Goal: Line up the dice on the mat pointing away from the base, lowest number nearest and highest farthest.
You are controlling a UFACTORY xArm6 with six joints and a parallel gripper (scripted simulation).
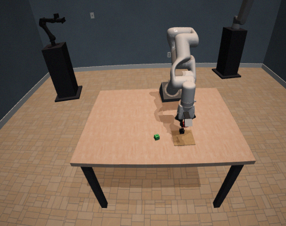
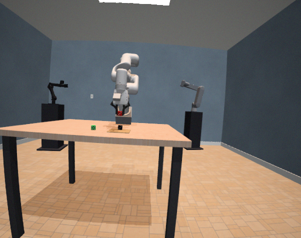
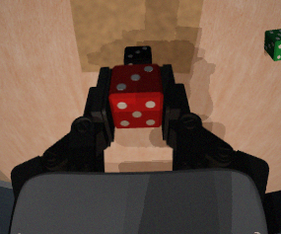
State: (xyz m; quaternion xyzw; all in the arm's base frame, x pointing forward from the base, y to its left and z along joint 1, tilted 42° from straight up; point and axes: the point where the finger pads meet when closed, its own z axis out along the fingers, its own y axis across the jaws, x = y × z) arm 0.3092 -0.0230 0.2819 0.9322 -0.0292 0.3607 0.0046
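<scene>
The tan mat lies 120 mm below my hand. Round my hand: black die 40 mm behind, 10 mm to the left, 110 mm below; green die 30 mm behind, 180 mm to the right, 110 mm below; red die 10 mm below.
</scene>
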